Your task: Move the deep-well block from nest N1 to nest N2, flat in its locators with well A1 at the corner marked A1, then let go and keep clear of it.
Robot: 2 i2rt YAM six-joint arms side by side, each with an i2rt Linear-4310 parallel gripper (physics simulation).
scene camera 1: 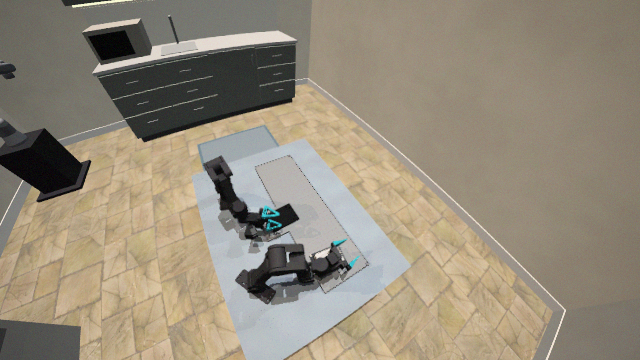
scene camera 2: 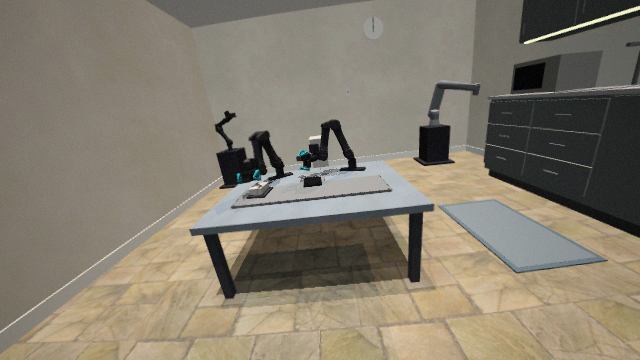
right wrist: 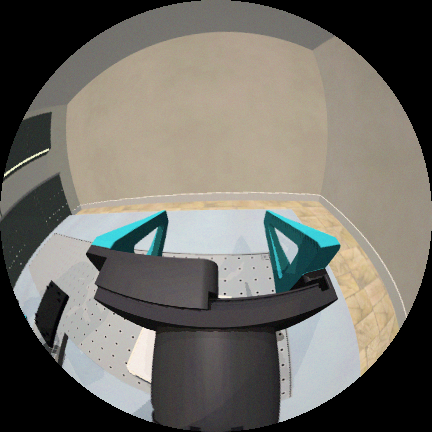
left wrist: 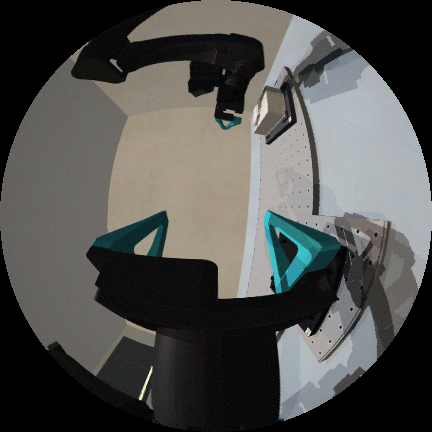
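Pixels of known places: left gripper, fingertip midpoint: (scene camera 1: 280,220) (scene camera 2: 298,162) (left wrist: 215,215); right gripper, fingertip midpoint: (scene camera 1: 353,247) (scene camera 2: 245,179) (right wrist: 215,215) (left wrist: 225,117); left arm's base, origin of the base link: (scene camera 2: 352,169); right arm's base, origin of the base link: (scene camera 1: 255,286) (scene camera 2: 280,176).
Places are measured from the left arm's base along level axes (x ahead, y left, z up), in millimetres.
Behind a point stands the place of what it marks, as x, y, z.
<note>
The pale deep-well block (scene camera 2: 259,188) @(570, -477, 64) (left wrist: 271,111) @(457, -485, 57) (right wrist: 141,357) @(482, -491, 67) sits in a black nest (scene camera 2: 267,194) (left wrist: 288,125) at the left in scene camera 2; it looks level. In scene camera 1 the right arm mostly hides it. Another black nest (scene camera 1: 288,216) @(364, -223, 25) (scene camera 2: 312,181) @(341, -213, 25) (right wrist: 51,312) stands near the plate's middle and looks empty. Nest labels and mark A1 are not legible. My right gripper (scene camera 1: 347,251) @(628, -515, 144) (scene camera 2: 248,176) @(628, -515, 144) (right wrist: 215,215) @(628, -515, 144) is open and empty, above the block and apart from it. My left gripper (scene camera 1: 279,219) @(316, -309, 151) (scene camera 2: 303,161) @(316, -309, 151) (left wrist: 215,215) @(316, -309, 151) is open and empty, raised beside the empty nest.
Both nests stand on a grey perforated plate (scene camera 1: 300,185) @(474, -3, 13) (scene camera 2: 350,189) @(461, 68, 16) (left wrist: 290,165) @(448, -376, 13) on the pale blue table (scene camera 1: 365,305) @(640, -754, 0) (scene camera 2: 320,212) @(727, -35, 0). In scene camera 2, a counter (scene camera 2: 545,135) stands at the right, and two other arms on black pedestals stand behind the table.
</note>
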